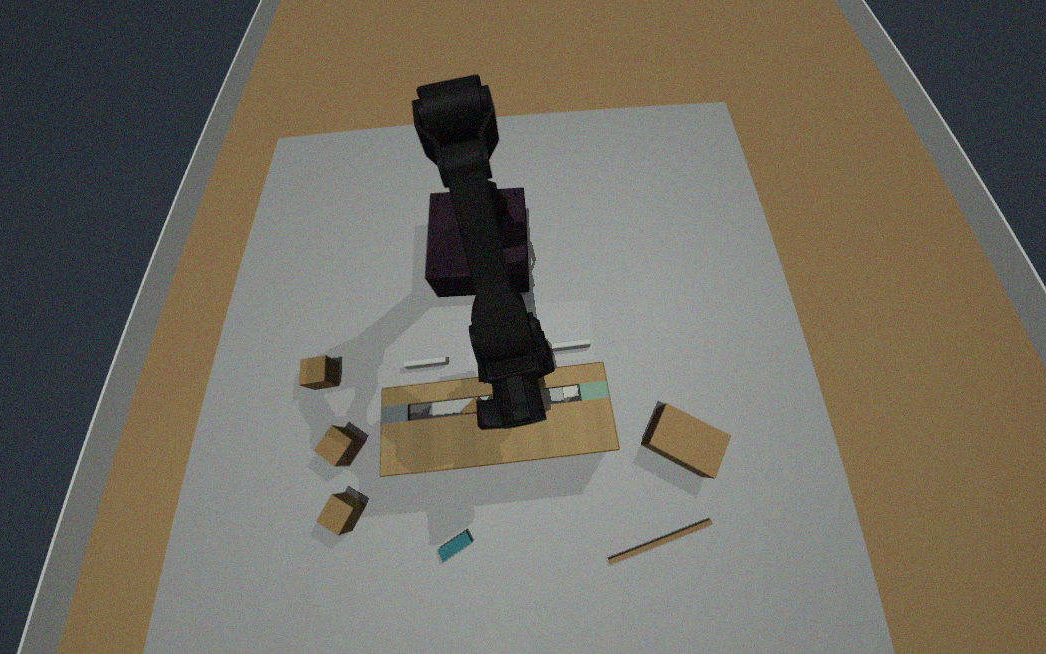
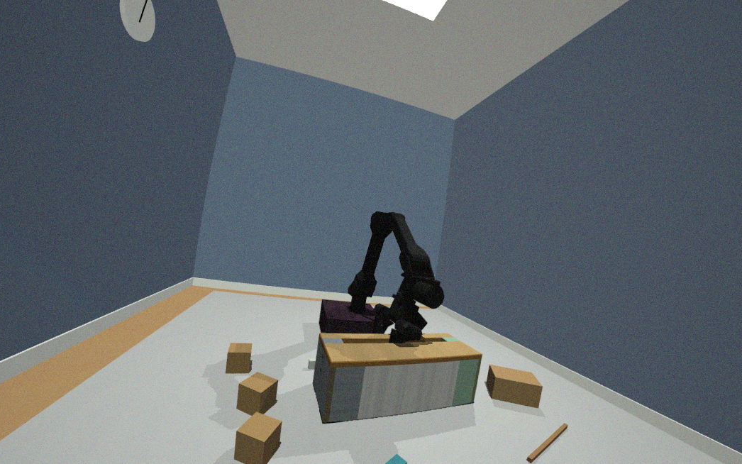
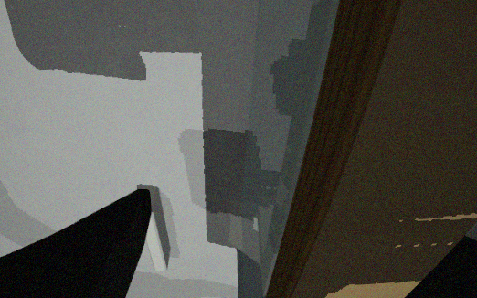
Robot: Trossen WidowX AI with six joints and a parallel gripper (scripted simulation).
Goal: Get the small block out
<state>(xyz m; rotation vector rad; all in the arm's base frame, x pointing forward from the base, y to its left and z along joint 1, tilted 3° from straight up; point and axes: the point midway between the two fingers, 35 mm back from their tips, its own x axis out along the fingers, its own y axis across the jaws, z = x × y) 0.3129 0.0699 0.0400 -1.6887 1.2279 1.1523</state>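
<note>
My gripper tip is 6 cm short of the small block and 1 cm to the left of it. The rest, counted from my gripper tip: tan block 4 cm ahead, 37 cm to the left, 6 cm below; teal piece 29 cm ahead, 1 cm to the right, 8 cm below; wooden box 3 cm ahead, 3 cm to the left, 2 cm below.
</note>
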